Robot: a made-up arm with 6 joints.
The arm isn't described. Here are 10 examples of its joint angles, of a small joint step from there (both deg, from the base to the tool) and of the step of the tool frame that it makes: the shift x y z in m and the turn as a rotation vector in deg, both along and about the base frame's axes.
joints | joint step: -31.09 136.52 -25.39 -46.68 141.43 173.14 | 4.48 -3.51 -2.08 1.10 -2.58 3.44
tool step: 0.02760 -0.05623 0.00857 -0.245 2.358 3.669
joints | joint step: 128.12 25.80 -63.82 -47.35 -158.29 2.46 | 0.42 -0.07 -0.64 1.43 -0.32 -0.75
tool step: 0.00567 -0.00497 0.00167 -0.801 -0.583 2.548
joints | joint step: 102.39 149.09 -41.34 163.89 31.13 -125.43 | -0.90 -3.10 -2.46 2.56 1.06 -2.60
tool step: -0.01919 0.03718 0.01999 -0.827 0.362 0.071
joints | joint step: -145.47 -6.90 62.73 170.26 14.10 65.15 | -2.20 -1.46 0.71 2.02 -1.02 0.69
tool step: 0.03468 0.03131 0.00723 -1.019 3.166 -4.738
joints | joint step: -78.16 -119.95 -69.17 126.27 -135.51 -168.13 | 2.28 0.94 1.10 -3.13 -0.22 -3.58
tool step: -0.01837 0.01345 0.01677 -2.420 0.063 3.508
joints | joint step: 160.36 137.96 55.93 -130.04 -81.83 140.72 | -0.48 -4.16 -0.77 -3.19 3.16 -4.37
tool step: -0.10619 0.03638 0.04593 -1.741 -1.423 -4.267
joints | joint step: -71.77 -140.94 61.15 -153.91 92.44 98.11 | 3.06 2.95 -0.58 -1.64 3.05 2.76
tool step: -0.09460 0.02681 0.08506 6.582 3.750 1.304
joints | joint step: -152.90 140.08 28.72 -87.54 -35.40 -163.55 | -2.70 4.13 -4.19 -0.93 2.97 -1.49
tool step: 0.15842 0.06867 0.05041 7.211 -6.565 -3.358
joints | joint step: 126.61 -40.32 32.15 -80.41 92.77 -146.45 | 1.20 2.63 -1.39 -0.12 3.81 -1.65
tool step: -0.05731 0.07552 -0.01146 -3.389 1.544 0.020
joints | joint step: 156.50 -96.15 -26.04 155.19 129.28 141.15 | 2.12 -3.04 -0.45 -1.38 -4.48 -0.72
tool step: 0.05374 0.00232 -0.03081 0.014 6.903 2.233
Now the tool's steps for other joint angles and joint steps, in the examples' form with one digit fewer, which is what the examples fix.
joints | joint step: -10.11 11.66 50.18 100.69 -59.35 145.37 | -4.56 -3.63 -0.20 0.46 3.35 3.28
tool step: -0.1083 -0.0419 0.0496 -3.41 0.67 -3.88
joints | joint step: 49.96 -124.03 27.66 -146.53 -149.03 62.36 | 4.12 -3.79 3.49 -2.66 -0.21 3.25
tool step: 0.0574 -0.1036 -0.1653 3.86 -8.62 7.57
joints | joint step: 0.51 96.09 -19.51 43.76 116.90 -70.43 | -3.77 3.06 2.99 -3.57 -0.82 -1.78
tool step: -0.0236 -0.0382 -0.0402 -0.59 1.76 -6.55
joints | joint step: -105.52 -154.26 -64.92 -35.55 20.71 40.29 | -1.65 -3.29 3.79 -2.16 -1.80 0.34
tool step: 0.0352 0.0767 -0.0130 -5.04 2.60 0.14
